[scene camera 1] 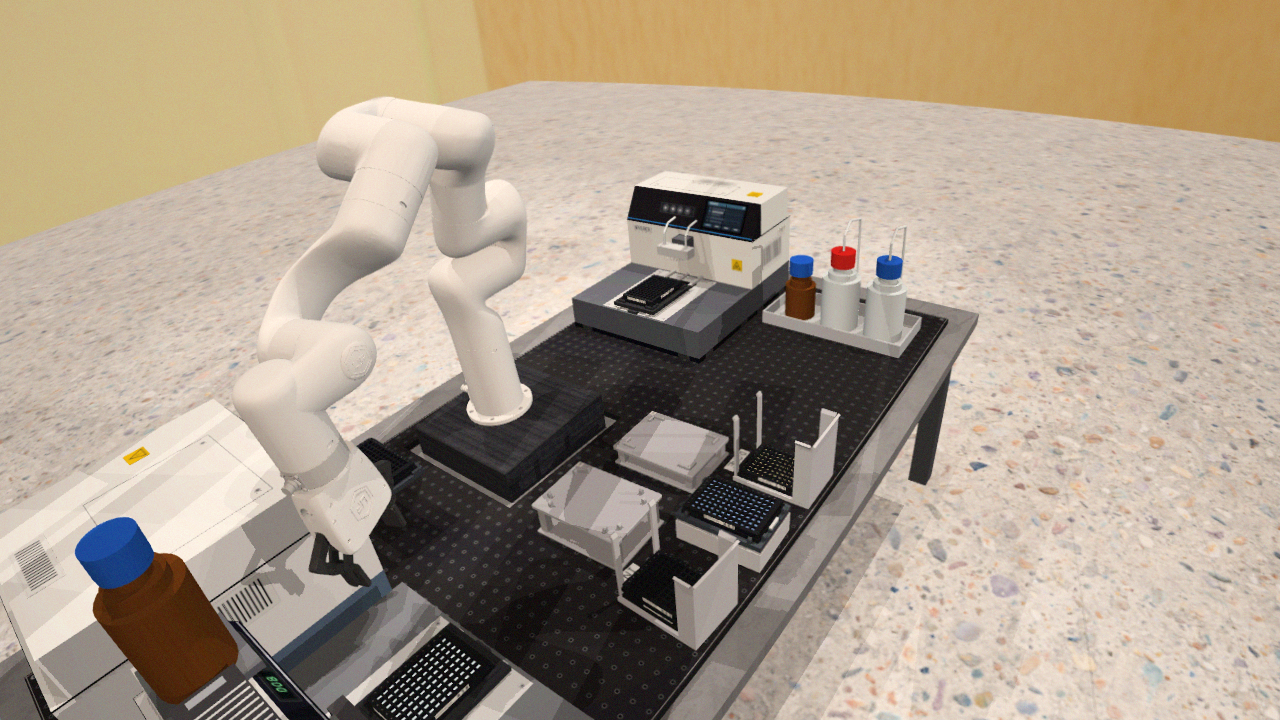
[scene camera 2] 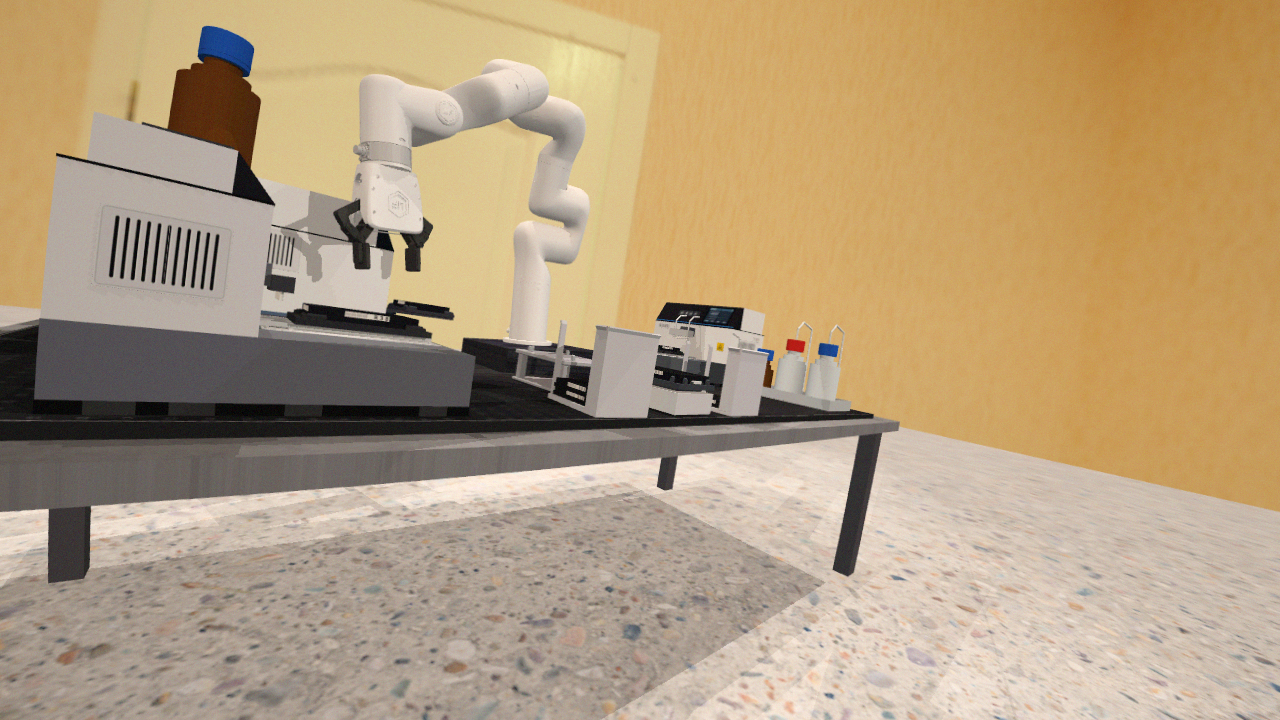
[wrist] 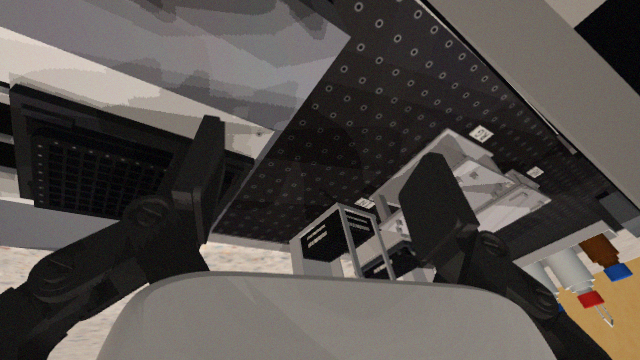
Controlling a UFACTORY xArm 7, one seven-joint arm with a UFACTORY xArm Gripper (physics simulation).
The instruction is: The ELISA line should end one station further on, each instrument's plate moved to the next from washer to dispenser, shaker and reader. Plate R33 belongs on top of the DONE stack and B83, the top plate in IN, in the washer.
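Frame: origin at the arm's base, x left, y back, z up, level; metres.
Seen in the pictures: gripper, fingertip midpoint: (scene camera 1: 379, 553) (scene camera 2: 389, 270) (wrist: 323, 160); arm's base, link origin: (scene camera 1: 500, 405) (scene camera 2: 527, 343).
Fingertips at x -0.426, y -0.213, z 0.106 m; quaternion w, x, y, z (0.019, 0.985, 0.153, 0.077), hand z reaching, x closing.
Offsets run from my fingertips to a thing's top centre. "pt": to the spot under its first point.
My gripper (scene camera 1: 341, 573) (scene camera 2: 387, 262) (wrist: 323, 160) is open and empty, raised near the front instrument. A black plate {dx -0.072, dy -0.144, dz -0.067 m} (scene camera 1: 429, 673) (scene camera 2: 341, 313) (wrist: 95, 172) lies on that instrument's carrier, lower than the fingers. Another plate {dx +0.143, dy +0.221, dz -0.045 m} (scene camera 1: 384, 459) (scene camera 2: 420, 308) is on the reader's tray. A plate {dx +0.901, dy +0.168, dz -0.061 m} (scene camera 1: 655, 291) sits on the washer (scene camera 1: 760, 255) at the far end. A plate {dx +0.387, dy -0.296, dz -0.095 m} (scene camera 1: 735, 507) rests on the shaker {pt dx +0.338, dy -0.286, dz -0.135 m} (scene camera 1: 711, 540). The IN rack {pt dx +0.214, dy -0.354, dz -0.105 m} (scene camera 1: 711, 604) (scene camera 2: 622, 374) holds dark plates {dx +0.235, dy -0.287, dz -0.130 m} (scene camera 1: 662, 582) (wrist: 320, 237), and the DONE rack {pt dx +0.513, dy -0.377, dz -0.092 m} (scene camera 1: 816, 467) (scene camera 2: 743, 383) holds plates {dx +0.545, dy -0.310, dz -0.142 m} (scene camera 1: 771, 467). Their printed names are unreadable.
Two pale raised fixtures {pt dx +0.293, dy -0.111, dz -0.105 m} (scene camera 1: 595, 505) {pt dx +0.502, dy -0.126, dz -0.127 m} (scene camera 1: 675, 443) stand between the arm's base and racks. The white reader housing {dx -0.163, dy +0.239, dz +0.106 m} (scene camera 1: 179, 501) is left of the gripper. An amber bottle {pt dx -0.244, dy -0.069, dz +0.168 m} (scene camera 1: 165, 622) (scene camera 2: 214, 107) stands on the front instrument. A bottle tray {pt dx +1.017, dy -0.225, dz -0.151 m} (scene camera 1: 832, 335) stands beside the washer.
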